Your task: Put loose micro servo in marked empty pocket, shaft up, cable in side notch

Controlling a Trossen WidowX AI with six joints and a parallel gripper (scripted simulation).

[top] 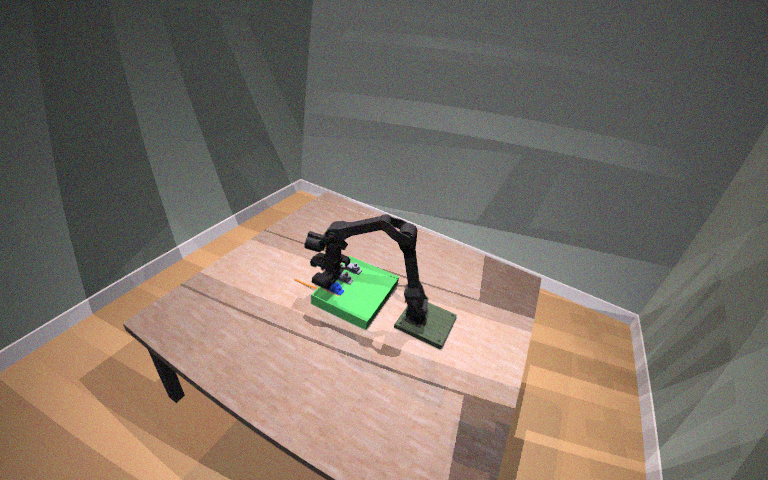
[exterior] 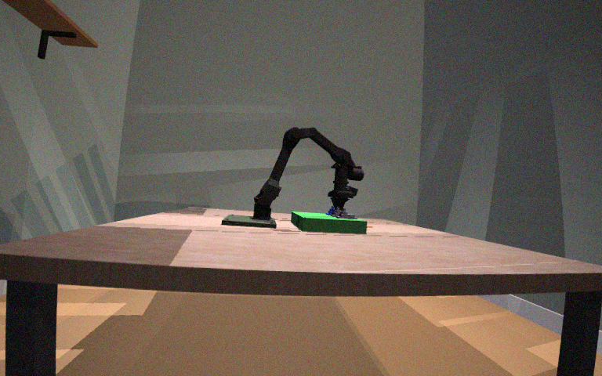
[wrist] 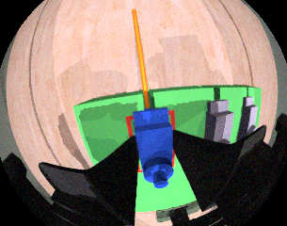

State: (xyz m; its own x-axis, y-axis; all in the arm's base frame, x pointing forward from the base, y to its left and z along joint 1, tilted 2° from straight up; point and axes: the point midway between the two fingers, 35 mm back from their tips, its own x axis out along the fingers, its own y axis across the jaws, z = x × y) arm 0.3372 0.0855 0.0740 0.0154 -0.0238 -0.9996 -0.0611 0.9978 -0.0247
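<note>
The green deck lies 120 mm behind my gripper tip, 80 mm to the right of it and 30 mm below it.
</note>
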